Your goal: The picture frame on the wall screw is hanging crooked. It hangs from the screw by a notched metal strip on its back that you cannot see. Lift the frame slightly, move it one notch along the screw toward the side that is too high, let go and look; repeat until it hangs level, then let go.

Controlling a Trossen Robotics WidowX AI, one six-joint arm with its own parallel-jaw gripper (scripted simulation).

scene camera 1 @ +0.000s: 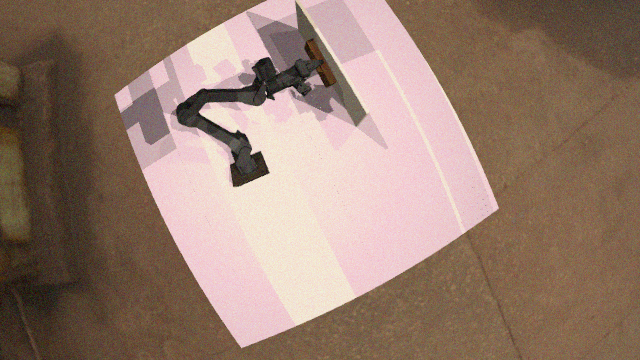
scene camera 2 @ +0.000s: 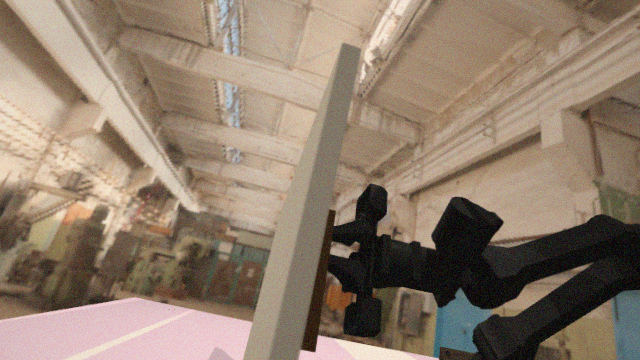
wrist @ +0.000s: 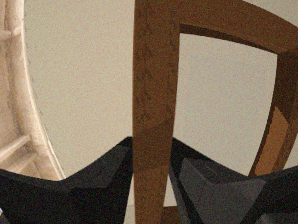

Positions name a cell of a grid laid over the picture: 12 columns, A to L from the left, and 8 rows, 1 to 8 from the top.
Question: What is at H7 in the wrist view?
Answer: My gripper.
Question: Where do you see an upright wall panel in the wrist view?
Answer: D3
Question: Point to a brown wooden picture frame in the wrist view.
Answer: I3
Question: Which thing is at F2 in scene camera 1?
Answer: My gripper.
